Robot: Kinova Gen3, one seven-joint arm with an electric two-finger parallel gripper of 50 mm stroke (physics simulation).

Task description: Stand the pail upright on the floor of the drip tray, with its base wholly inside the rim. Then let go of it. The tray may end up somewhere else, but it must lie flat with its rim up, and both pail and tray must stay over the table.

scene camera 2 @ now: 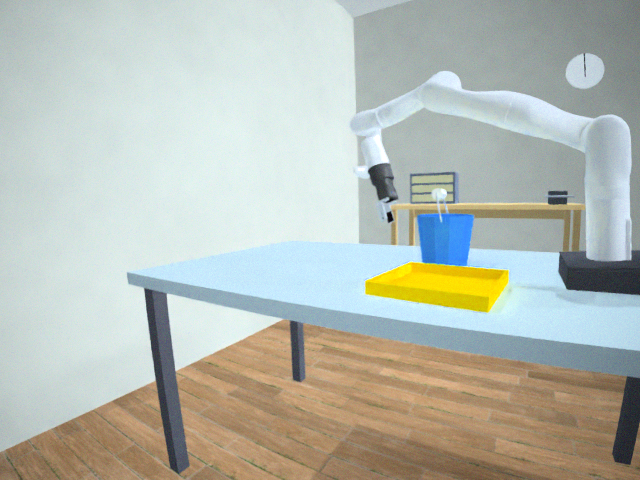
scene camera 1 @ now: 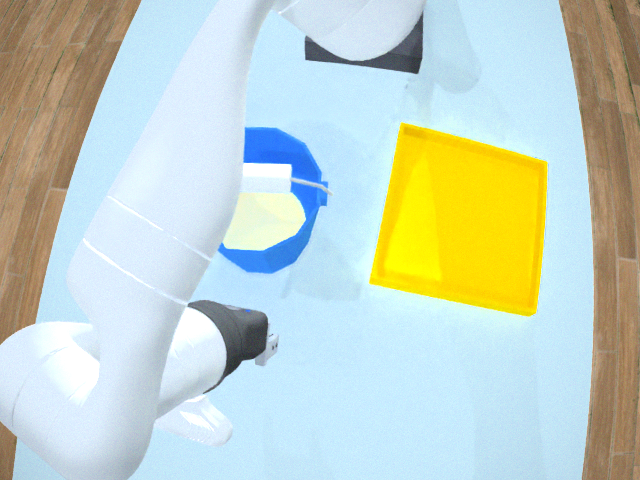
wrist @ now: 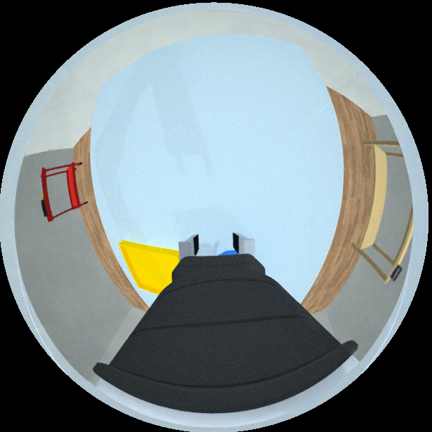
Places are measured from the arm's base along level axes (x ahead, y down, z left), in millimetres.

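Pixels of known places: gripper, between the fingertips: (scene camera 2: 388,221) (scene camera 1: 251,338); arm's base, origin of its link: (scene camera 2: 607,257).
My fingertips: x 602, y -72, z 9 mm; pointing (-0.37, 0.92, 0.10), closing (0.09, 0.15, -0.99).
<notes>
Ahead of a thing's pixels: the offset from my fingertips to its top centre. Level surfaces: height alone.
The blue pail {dy -101, dx -173, dz -52 mm} (scene camera 1: 268,144) (scene camera 2: 445,240) (wrist: 229,253) stands upright on the table beside the tray, with a cream inside bottom. Its handle, with a white grip {dy -101, dx -155, dz -48 mm} (scene camera 1: 268,177) (scene camera 2: 438,194), is raised above the rim. In scene camera 1 the arm hides the pail's left part; in the wrist view the gripper body hides most of it. The yellow drip tray {dy +103, dx -267, dz +239 mm} (scene camera 1: 541,232) (scene camera 2: 429,298) (wrist: 150,247) lies flat, rim up, with nothing in it. My gripper (scene camera 1: 267,351) (scene camera 2: 386,212) (wrist: 215,240) is open and empty, above the table, to the side of the pail and apart from it.
The arm's dark base block (scene camera 1: 315,51) (scene camera 2: 594,279) stands at one end of the light blue table {dy +132 mm} (scene camera 1: 413,387) (scene camera 2: 289,273) (wrist: 250,125). The arm passes over the pail's side. A wooden bench (scene camera 2: 485,206) stands beyond the table.
</notes>
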